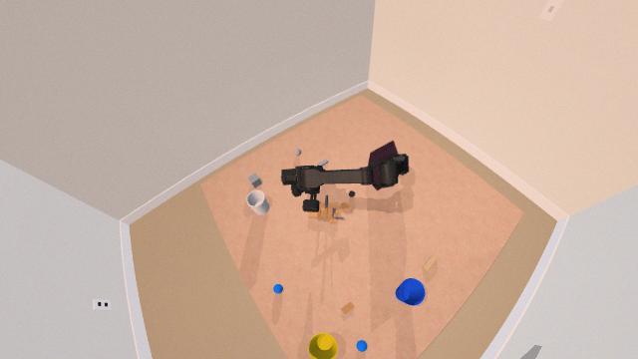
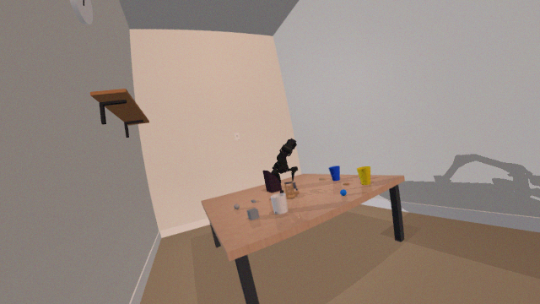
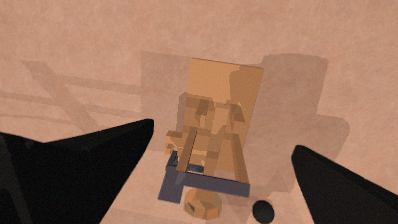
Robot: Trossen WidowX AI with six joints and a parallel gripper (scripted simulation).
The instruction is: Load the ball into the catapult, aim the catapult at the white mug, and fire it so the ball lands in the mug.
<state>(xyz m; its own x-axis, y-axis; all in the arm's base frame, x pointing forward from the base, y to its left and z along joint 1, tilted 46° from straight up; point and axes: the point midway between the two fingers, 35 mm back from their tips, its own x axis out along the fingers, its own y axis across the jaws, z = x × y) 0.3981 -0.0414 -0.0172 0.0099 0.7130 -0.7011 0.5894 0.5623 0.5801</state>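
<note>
Right now the black ball is 19 cm behind my gripper tip, 2 cm to the left of it and 10 cm below it. The rest, counted from my gripper tip: white mug: 23 cm ahead, 17 cm to the right, 9 cm below; grey bar: 18 cm behind, 23 cm to the right, 11 cm below; catapult: 5 cm behind, 6 cm to the left, 7 cm below.
</note>
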